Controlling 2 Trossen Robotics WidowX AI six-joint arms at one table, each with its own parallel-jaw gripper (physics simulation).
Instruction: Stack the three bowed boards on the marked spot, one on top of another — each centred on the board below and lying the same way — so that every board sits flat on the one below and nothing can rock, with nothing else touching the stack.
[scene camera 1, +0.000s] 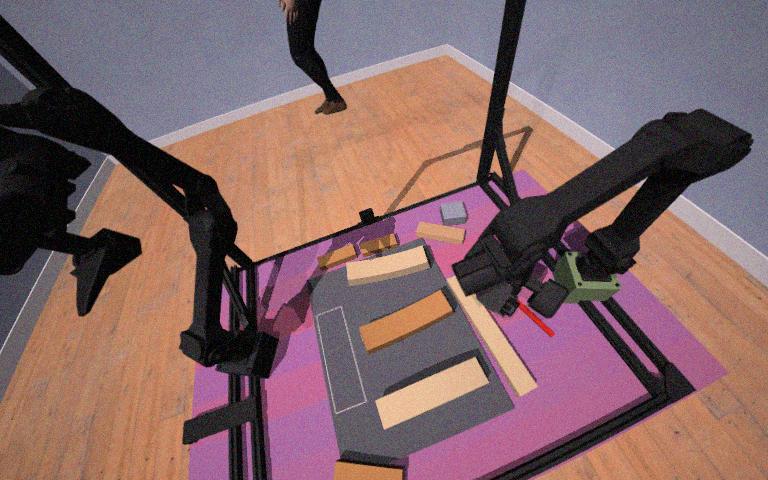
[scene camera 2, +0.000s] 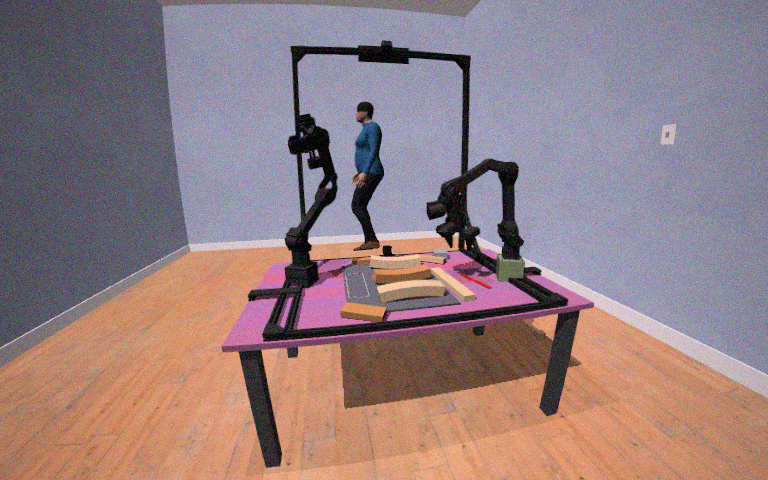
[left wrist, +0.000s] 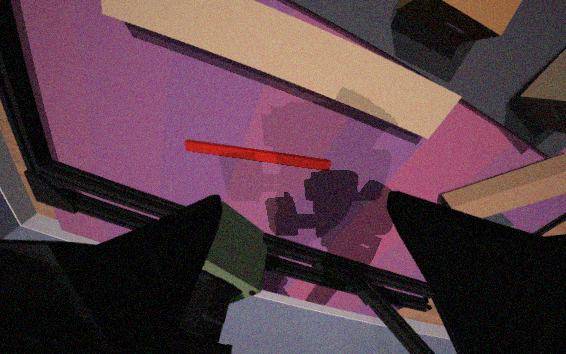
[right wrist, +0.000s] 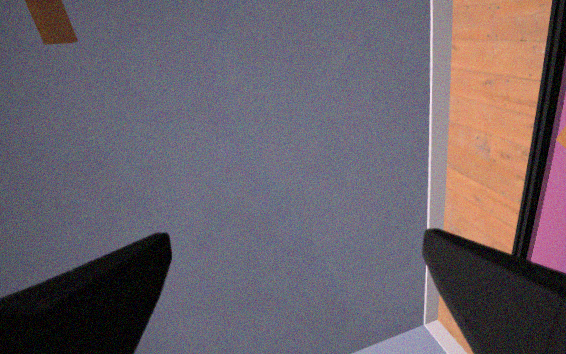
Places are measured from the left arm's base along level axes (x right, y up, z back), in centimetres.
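Where they show: left gripper, between the fingertips: (scene camera 2: 460, 249) (left wrist: 304, 201); right gripper, between the fingertips: (scene camera 1: 19, 311) (scene camera 2: 313, 146) (right wrist: 297, 243); left arm's base, origin of its link: (scene camera 1: 592, 269) (scene camera 2: 510, 257) (left wrist: 208, 287); right arm's base, origin of its link: (scene camera 1: 239, 350) (scene camera 2: 301, 264).
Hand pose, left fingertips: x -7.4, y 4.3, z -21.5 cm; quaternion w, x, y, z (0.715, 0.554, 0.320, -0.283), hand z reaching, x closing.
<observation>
Each offset is from my left fingertips to the centre of the thing. "*": to the spot under its first point. Level surfaces: height alone.
Three bowed boards lie apart on a dark grey mat @(dy -12.9 cm) (scene camera 1: 453, 421): a pale one @(dx +10.3, dy -9.8, dz -29.5 cm) (scene camera 1: 388, 268) (scene camera 2: 394, 261) at the back, a brown one @(dx -5.5, dy -10.0, dz -22.9 cm) (scene camera 1: 406, 319) (scene camera 2: 402, 275) in the middle and a pale one @(dx -20.9, dy -10.9, dz -16.2 cm) (scene camera 1: 432, 393) (scene camera 2: 412, 290) at the front. The front board arches upward; the other two appear to sag in the middle. The white outlined spot @(* dx -14.1, dy -12.9, dz -36.0 cm) (scene camera 1: 354, 354) at the mat's left bears no board. My left gripper (left wrist: 304, 201) is open and empty, above the table right of the mat. My right gripper (right wrist: 297, 243) is open and empty, raised high at the left, away from the boards.
A long pale plank @(dx -5.4, dy -12.4, dz -3.2 cm) (scene camera 1: 492, 333) (scene camera 2: 453, 284) (left wrist: 300, 60) lies along the mat's right edge. A red stick @(dx +0.3, dy -13.2, dz +6.9 cm) (scene camera 1: 536, 318) (scene camera 2: 475, 280) (left wrist: 260, 154) lies beyond it. Small brown blocks, a pale block @(dx +23.8, dy -12.1, dz -14.4 cm) (scene camera 1: 440, 232) and a grey block @(dx +31.5, dy -11.7, dz -10.2 cm) (scene camera 1: 453, 212) lie behind; a brown block @(dx -38.2, dy -12.0, dz -28.7 cm) (scene camera 2: 363, 312) lies in front.
</observation>
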